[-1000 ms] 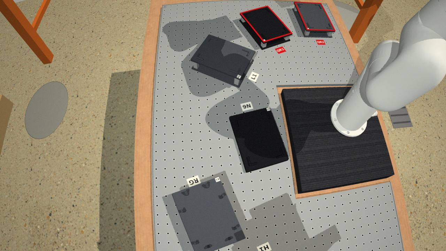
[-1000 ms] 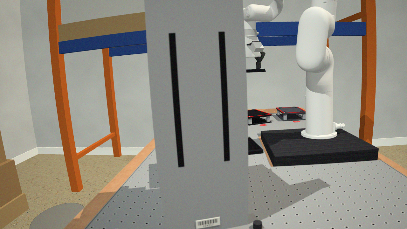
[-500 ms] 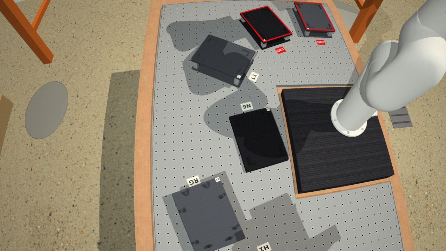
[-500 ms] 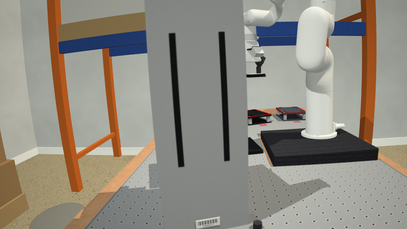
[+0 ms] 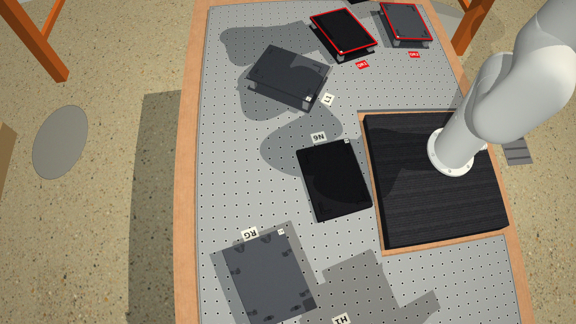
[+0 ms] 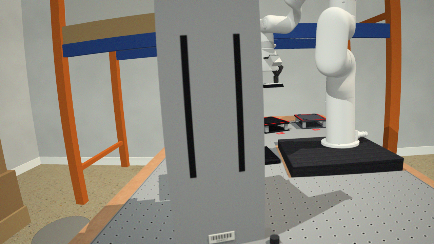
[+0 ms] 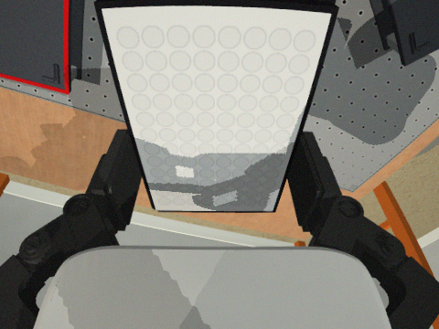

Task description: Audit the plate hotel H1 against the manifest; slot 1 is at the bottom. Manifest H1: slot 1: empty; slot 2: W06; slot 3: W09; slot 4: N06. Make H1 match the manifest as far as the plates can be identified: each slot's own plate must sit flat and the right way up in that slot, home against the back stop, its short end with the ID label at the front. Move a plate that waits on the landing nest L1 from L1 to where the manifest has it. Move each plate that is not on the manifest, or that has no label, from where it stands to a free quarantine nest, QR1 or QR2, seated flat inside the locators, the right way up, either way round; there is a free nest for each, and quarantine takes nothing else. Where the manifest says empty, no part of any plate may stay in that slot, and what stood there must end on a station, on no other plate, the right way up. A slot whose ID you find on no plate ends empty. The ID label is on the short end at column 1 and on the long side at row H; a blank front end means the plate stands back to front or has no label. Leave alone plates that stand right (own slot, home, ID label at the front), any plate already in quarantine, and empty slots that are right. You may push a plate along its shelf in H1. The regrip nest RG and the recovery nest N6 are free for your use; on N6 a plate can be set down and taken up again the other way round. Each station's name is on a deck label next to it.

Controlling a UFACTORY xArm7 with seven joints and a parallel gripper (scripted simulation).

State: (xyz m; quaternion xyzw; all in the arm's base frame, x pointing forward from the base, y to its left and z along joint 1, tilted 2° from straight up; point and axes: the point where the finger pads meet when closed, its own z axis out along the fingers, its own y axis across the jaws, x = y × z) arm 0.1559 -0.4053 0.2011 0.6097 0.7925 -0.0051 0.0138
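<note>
The quarantine nest QR1 lies 18 cm below my hand and 1 cm to the left of it. Round my hand: white well plate (1 cm to the left, 1 cm below); then landing nest L1 (18 cm ahead, 17 cm below, 14 cm to the left); then quarantine nest QR2 (21 cm behind, 18 cm below, 2 cm to the right).
</note>
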